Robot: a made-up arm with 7 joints.
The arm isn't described. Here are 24 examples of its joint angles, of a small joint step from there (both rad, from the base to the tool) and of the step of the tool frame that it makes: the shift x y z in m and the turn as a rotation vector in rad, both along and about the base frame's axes.
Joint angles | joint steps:
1: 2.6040 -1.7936 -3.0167 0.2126 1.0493 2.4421 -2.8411 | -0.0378 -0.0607 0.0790 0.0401 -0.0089 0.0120 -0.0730
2: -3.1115 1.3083 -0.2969 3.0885 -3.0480 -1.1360 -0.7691 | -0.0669 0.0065 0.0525 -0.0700 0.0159 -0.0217 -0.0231
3: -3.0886 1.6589 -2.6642 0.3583 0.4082 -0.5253 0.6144 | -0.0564 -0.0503 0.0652 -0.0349 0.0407 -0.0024 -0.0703
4: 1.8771 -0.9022 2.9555 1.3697 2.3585 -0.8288 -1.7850 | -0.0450 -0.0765 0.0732 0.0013 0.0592 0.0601 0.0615
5: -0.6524 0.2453 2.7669 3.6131 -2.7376 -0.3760 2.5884 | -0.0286 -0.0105 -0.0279 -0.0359 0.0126 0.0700 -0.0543
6: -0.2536 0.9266 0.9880 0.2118 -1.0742 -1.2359 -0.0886 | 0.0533 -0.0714 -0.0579 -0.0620 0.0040 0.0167 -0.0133
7: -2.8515 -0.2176 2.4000 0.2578 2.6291 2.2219 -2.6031 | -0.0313 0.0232 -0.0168 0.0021 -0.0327 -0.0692 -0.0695
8: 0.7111 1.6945 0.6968 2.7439 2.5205 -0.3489 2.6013 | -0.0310 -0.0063 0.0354 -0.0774 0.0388 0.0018 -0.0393
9: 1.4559 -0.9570 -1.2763 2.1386 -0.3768 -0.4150 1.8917 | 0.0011 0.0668 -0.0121 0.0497 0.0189 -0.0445 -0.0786
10: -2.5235 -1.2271 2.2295 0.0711 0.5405 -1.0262 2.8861 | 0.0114 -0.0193 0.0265 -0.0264 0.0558 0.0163 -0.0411
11: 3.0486 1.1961 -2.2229 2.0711 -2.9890 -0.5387 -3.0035 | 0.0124 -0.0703 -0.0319 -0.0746 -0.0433 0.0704 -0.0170
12: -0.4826 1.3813 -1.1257 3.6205 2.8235 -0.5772 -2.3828 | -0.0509 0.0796 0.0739 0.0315 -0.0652 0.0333 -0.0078
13: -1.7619 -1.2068 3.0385 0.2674 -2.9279 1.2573 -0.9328 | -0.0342 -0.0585 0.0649 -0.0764 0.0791 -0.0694 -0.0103
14: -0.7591 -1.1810 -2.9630 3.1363 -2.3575 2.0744 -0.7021 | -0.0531 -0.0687 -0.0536 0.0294 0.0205 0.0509 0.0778
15: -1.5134 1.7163 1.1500 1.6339 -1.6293 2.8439 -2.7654 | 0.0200 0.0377 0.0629 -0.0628 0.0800 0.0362 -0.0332
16: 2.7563 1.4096 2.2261 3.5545 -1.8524 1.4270 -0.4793 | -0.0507 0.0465 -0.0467 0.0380 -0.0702 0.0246 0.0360
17: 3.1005 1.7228 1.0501 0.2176 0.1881 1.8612 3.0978 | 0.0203 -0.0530 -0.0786 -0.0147 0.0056 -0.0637 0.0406
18: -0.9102 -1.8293 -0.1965 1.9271 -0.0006 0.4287 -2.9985 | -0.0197 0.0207 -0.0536 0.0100 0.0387 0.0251 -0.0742
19: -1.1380 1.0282 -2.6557 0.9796 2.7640 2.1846 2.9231 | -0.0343 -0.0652 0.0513 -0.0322 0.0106 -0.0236 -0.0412
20: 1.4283 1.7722 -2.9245 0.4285 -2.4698 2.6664 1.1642 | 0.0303 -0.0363 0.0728 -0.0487 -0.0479 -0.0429 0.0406
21: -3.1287 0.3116 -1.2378 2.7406 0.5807 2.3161 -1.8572 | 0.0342 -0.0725 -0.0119 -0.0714 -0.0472 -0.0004 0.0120
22: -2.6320 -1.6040 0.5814 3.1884 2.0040 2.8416 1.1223 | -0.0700 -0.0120 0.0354 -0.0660 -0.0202 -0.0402 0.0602
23: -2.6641 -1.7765 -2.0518 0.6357 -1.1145 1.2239 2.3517 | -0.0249 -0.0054 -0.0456 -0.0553 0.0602 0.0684 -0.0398
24: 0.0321 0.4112 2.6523 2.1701 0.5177 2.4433 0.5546 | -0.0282 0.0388 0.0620 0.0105 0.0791 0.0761 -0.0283
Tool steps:
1: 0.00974 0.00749 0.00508 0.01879 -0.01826 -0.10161
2: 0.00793 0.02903 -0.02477 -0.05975 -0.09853 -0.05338
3: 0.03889 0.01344 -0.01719 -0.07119 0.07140 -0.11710
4: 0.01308 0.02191 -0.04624 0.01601 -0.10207 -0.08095
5: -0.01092 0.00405 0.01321 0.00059 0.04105 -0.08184
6: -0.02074 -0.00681 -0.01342 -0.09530 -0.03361 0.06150
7: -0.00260 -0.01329 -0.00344 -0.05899 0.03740 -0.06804
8: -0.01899 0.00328 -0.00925 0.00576 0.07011 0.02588
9: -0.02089 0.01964 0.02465 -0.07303 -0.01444 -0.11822
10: -0.01197 0.00082 0.00266 -0.03887 0.05904 -0.02411
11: 0.05016 -0.00753 0.03108 0.04268 0.02849 -0.04301
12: -0.00334 -0.02366 -0.03001 0.01310 0.03038 -0.00610
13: -0.03323 -0.05460 0.02883 -0.19697 0.04666 -0.06969
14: 0.02192 0.01528 -0.02596 0.07794 -0.01484 -0.08446
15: 0.01948 0.03756 0.00988 0.17116 -0.02189 0.03773
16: 0.04601 0.04083 -0.03745 0.03681 -0.15196 -0.10556
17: 0.01083 0.00400 -0.01337 0.08834 0.11456 0.02350
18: -0.00786 -0.01298 0.00614 0.05913 -0.00630 -0.04420
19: -0.03564 0.03321 -0.01741 -0.09203 -0.04924 -0.04845
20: 0.02163 -0.03134 0.00778 0.12603 0.14597 -0.01273
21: 0.02863 0.01505 0.00720 -0.04711 0.03116 -0.04671
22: 0.02547 -0.03278 0.00207 0.00180 -0.09719 -0.09980
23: 0.00709 -0.03671 0.00144 -0.10087 0.01307 0.10488
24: 0.02699 -0.03072 0.00697 0.00780 0.02161 0.14947
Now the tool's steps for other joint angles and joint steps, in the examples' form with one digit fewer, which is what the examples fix.
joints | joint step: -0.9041 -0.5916 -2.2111 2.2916 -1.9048 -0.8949 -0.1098 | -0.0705 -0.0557 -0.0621 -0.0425 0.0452 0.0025 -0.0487
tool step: -0.0164 0.0593 -0.0344 -0.0350 -0.0595 -0.1069
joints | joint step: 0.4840 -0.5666 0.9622 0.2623 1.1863 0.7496 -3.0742 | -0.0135 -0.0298 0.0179 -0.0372 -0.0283 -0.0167 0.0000
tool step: 0.0074 -0.0131 -0.0048 -0.0343 -0.0520 0.0006
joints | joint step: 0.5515 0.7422 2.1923 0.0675 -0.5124 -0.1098 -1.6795 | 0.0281 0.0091 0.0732 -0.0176 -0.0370 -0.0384 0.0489
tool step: 0.0046 -0.0340 0.0126 0.0129 0.0518 0.0784
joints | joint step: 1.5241 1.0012 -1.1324 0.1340 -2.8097 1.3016 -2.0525 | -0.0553 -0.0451 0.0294 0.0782 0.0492 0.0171 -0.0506
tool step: 0.0248 0.0167 -0.0073 0.0338 -0.0649 0.0101
